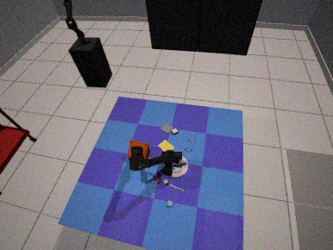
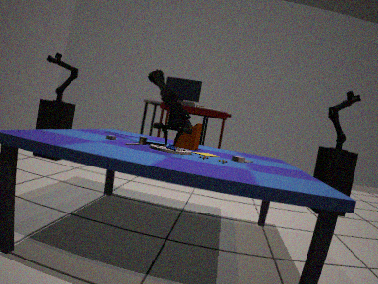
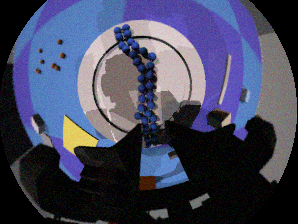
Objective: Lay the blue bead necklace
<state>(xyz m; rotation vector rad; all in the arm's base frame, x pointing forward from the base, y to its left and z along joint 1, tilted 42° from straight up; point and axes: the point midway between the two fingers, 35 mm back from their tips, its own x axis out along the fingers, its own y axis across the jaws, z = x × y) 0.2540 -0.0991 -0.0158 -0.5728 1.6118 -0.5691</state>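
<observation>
Now: the round white bead board 5 cm ahead of my gripper tip, 1 cm to the left of it and 1 cm below it. Round my gripper tip: red-handled tool: 11 cm to the right, 8 cm behind, 1 cm below; yellow card: 18 cm to the left, 6 cm behind, 1 cm below; thin pale stick: 17 cm to the right, 8 cm ahead, 1 cm below.
</observation>
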